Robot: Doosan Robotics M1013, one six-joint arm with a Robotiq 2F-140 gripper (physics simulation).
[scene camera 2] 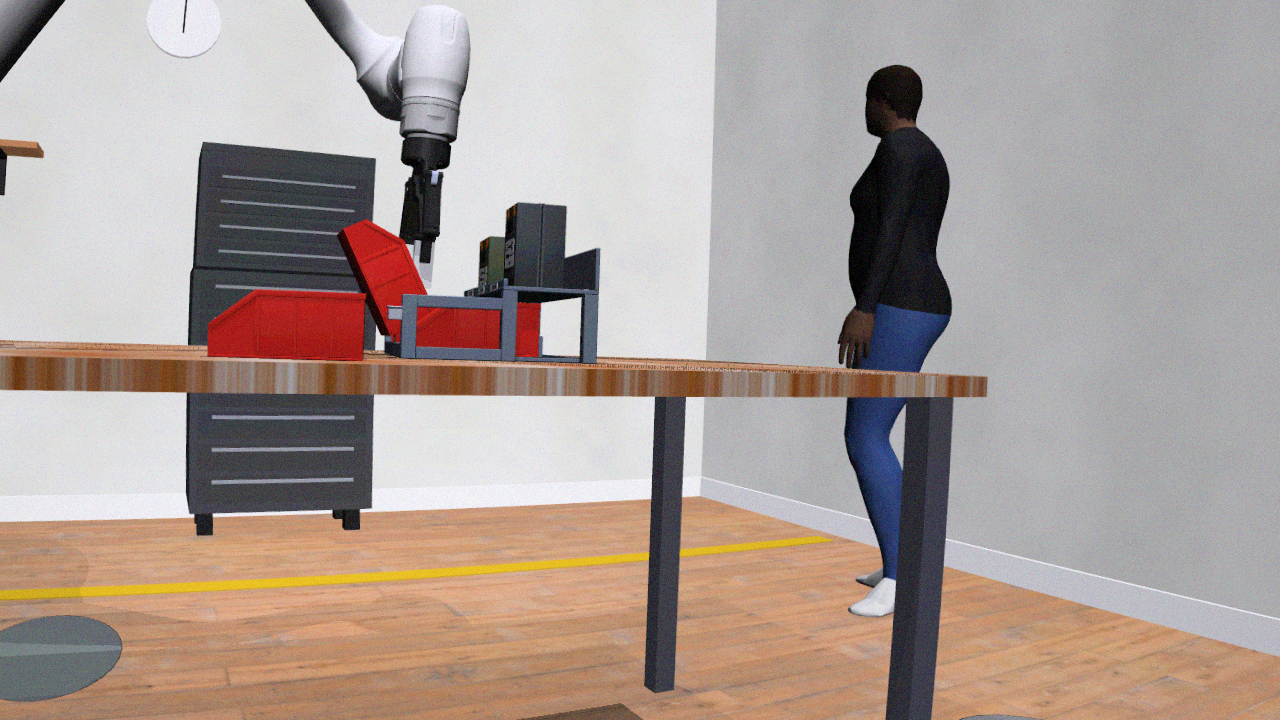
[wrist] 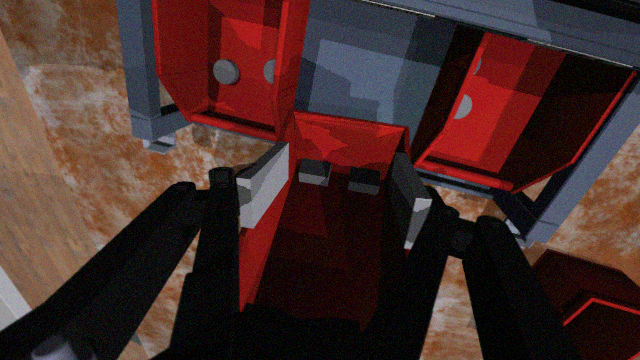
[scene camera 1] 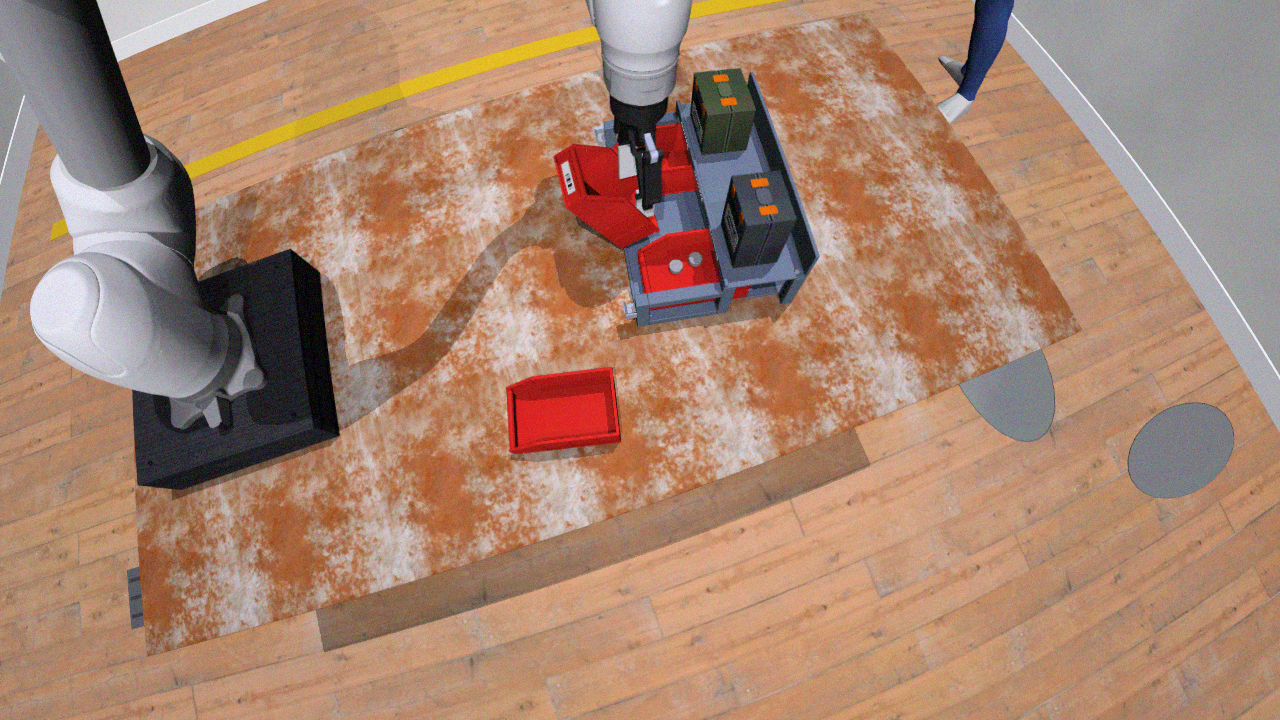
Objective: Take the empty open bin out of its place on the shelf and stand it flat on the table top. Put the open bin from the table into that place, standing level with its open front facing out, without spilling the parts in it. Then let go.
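Places are measured from the arm's base along level axes (x right, y ahead, z up), in centimetres.
Pixels of known places: gripper, fingertip midpoint: (scene camera 2: 413, 288) (wrist: 339, 166) (scene camera 1: 635, 195); arm's base, link origin: (scene camera 1: 212, 360).
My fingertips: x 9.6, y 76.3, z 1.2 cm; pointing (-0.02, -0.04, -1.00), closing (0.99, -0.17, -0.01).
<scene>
For each thing: its top centre in the pictures, then the offset to it from my fingertips. "spot": a spot on its surface instead.
- red open bin, surface spot: (wrist: 325, 240) spot: dx -1.9, dy -7.1, dz +0.0 cm
- empty red bin, surface spot: (scene camera 2: 295, 326) spot: dx +30.2, dy -27.4, dz -6.7 cm
- green box, top centre: (scene camera 2: 507, 239) (scene camera 1: 724, 89) dx -5.4, dy +19.2, dz +9.6 cm
- dark box, top centre: (scene camera 1: 764, 195) (scene camera 2: 536, 206) dx +16.4, dy +11.4, dz +12.1 cm
My gripper (scene camera 1: 636, 186) (scene camera 2: 426, 268) (wrist: 339, 166) has its fingers inside a red open bin (scene camera 1: 613, 219) (scene camera 2: 384, 273) (wrist: 325, 240), pads against both side walls, and holds it. The bin is steeply tilted, its labelled front raised and facing away from the shelf (scene camera 1: 785, 161) (scene camera 2: 507, 322) (wrist: 140, 65). Its low back edge is at the mouth of the empty middle place (scene camera 1: 678, 212) (wrist: 370, 70). Two grey blocks (wrist: 315, 172) (wrist: 364, 180) lie inside near the back wall. The empty red bin (scene camera 1: 563, 419) (scene camera 2: 295, 326) (wrist: 590, 280) stands flat on the table top, apart from the shelf.
Red bins with grey discs stand in the places on either side, one nearer scene camera 1 (scene camera 1: 675, 250) (wrist: 250, 35) and one beyond (scene camera 1: 675, 161) (wrist: 505, 110). A green box (scene camera 1: 723, 111) (scene camera 2: 490, 259) and a dark box (scene camera 1: 759, 223) (scene camera 2: 537, 246) stand on the raised rear deck.
</scene>
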